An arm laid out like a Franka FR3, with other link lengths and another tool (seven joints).
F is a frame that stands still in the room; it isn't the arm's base.
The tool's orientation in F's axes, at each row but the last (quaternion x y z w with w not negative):
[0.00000, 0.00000, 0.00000, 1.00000]
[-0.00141, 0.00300, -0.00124, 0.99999]
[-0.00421, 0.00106, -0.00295, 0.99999]
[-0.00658, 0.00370, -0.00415, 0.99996]
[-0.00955, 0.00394, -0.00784, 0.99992]
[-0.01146, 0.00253, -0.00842, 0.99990]
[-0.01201, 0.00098, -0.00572, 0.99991]
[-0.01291, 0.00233, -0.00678, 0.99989]
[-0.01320, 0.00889, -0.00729, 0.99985]
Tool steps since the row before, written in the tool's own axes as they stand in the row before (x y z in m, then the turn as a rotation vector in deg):
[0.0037, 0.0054, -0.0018, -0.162, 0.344, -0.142]
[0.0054, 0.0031, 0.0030, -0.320, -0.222, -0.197]
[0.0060, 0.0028, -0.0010, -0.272, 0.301, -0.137]
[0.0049, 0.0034, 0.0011, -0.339, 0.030, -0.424]
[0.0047, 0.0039, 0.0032, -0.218, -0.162, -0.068]
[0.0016, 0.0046, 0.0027, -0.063, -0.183, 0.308]
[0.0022, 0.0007, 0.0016, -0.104, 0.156, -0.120]
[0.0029, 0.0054, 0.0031, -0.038, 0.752, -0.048]
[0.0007, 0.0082, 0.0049, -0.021, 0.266, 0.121]
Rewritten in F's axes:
[0.0037, 0.0054, -0.0018, -0.162, 0.344, -0.142]
[0.0054, 0.0031, 0.0030, -0.322, -0.222, -0.194]
[0.0060, 0.0028, -0.0010, -0.271, 0.301, -0.139]
[0.0049, 0.0034, 0.0010, -0.342, 0.027, -0.422]
[0.0048, 0.0039, 0.0031, -0.221, -0.160, -0.063]
[0.0017, 0.0046, 0.0026, -0.064, -0.175, 0.312]
[0.0022, 0.0007, 0.0016, -0.102, 0.154, -0.124]
[0.0030, 0.0054, 0.0029, -0.028, 0.751, -0.067]
[0.0009, 0.0083, 0.0047, -0.015, 0.269, 0.114]

